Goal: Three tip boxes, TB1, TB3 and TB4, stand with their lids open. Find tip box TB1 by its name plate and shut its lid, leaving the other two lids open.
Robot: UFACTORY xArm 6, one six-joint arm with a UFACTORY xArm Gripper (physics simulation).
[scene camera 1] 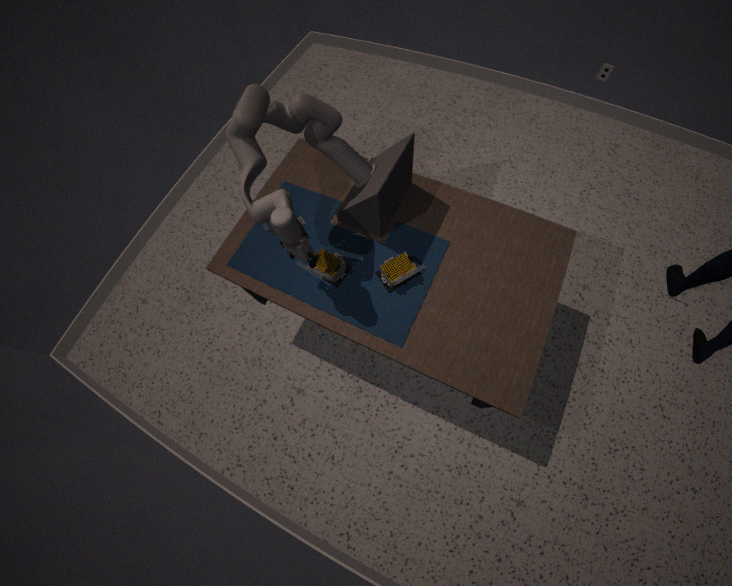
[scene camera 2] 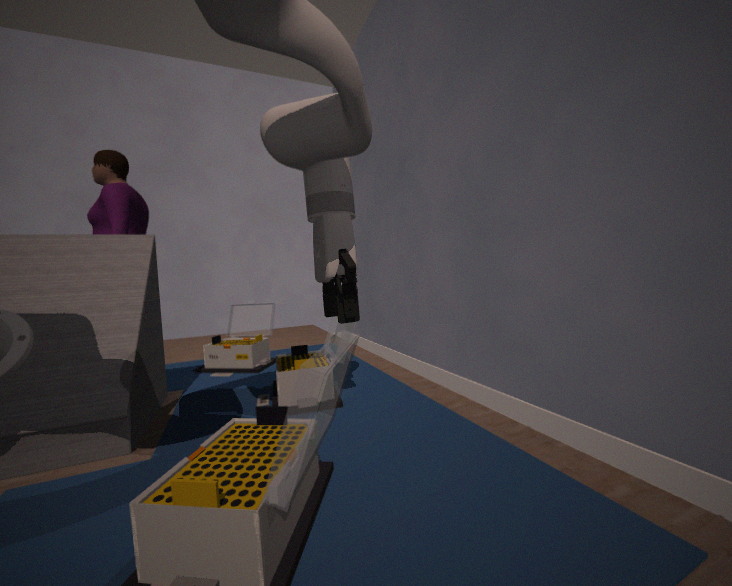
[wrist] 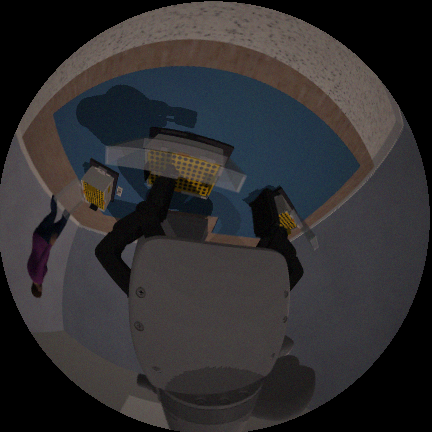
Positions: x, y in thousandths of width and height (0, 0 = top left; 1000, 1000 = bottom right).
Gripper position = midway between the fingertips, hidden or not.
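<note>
There's a tip box TB1 (scene camera 2: 318, 806) that I can see from here, and you'd see my gripper (scene camera 2: 467, 545) as well.
</note>
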